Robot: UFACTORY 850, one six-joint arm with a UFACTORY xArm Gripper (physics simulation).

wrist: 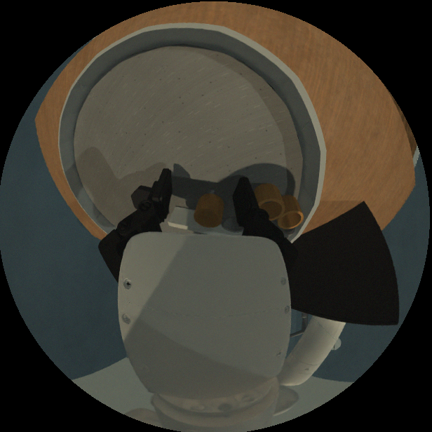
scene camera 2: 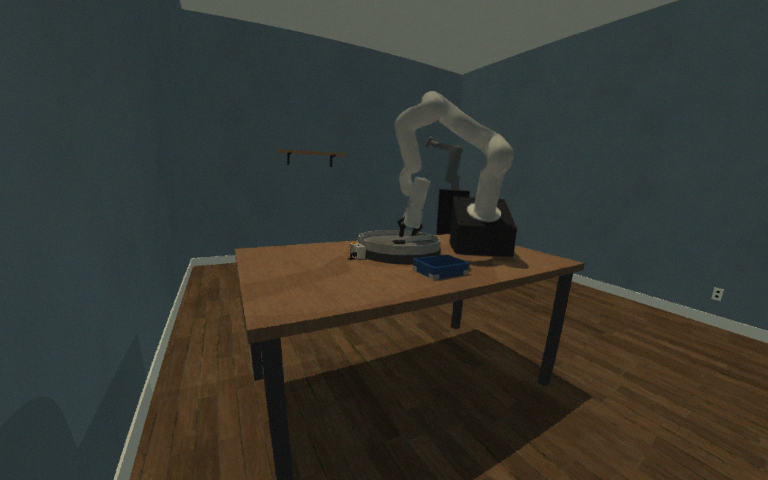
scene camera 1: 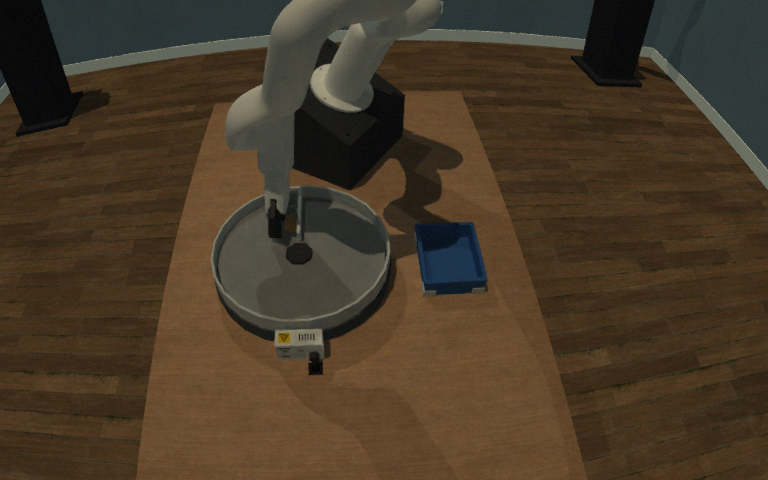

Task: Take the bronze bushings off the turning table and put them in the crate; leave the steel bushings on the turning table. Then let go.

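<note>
My gripper (scene camera 1: 275, 227) (scene camera 2: 408, 232) (wrist: 204, 182) is low over the turning table (scene camera 1: 300, 323) (scene camera 2: 370, 246) (wrist: 322, 150), pointing down, its fingers apart. A bronze bushing (wrist: 209, 211) (scene camera 1: 290, 223) stands between the fingers, with gaps on both sides in the wrist view. Two more bronze bushings, one nearer (wrist: 270, 201) and one by the rim (wrist: 291, 213), stand outside the right finger. A dim grey shape, perhaps a steel bushing, is partly hidden behind the right finger. The blue crate (scene camera 1: 454, 286) (scene camera 2: 446, 272) is right of the turning table in scene camera 1; no bushing shows in it.
A straight divider (scene camera 1: 301, 215) runs from the turning table's back rim towards its dark hub (scene camera 1: 299, 253) (scene camera 2: 398, 241), close to the fingers. A white box (scene camera 1: 299, 344) (scene camera 2: 357, 250) with a small black part stands at the front rim. My black base (scene camera 1: 351, 152) (scene camera 2: 483, 240) is behind.
</note>
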